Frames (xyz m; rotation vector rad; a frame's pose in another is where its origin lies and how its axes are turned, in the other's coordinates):
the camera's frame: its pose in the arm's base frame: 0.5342 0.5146 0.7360 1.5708 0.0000 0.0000
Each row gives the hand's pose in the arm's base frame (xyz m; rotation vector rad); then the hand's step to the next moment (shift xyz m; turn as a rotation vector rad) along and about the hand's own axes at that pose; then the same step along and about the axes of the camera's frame.
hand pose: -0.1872 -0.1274 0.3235 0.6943 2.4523 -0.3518
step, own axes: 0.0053 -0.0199 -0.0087 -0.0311 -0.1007 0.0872
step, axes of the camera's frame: -0.0185 0.0058 0.0111 0.0057 -0.0428 0.1298
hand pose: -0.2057 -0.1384 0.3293 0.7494 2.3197 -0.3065
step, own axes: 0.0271 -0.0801 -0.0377 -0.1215 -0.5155 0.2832
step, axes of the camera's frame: -0.0837 0.0114 0.0378 -0.0801 -0.1225 0.5825
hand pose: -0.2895 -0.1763 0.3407 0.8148 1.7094 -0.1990
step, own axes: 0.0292 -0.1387 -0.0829 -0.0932 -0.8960 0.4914
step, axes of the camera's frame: -0.1523 -0.0394 0.0471 -0.1498 -0.3198 0.9635
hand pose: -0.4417 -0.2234 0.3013 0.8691 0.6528 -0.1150
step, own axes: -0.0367 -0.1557 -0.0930 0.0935 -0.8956 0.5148
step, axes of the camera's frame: -0.1290 -0.1268 0.0388 0.0113 -0.4160 0.9501
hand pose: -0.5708 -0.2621 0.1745 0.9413 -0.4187 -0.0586
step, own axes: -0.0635 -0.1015 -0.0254 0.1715 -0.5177 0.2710
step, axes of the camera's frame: -0.0355 -0.1142 0.0261 0.1243 -0.2162 0.5556
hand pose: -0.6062 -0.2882 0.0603 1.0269 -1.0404 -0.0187
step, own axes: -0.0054 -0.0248 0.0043 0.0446 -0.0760 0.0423
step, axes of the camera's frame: 0.0047 -0.0208 0.0144 0.0271 -0.0179 0.0922
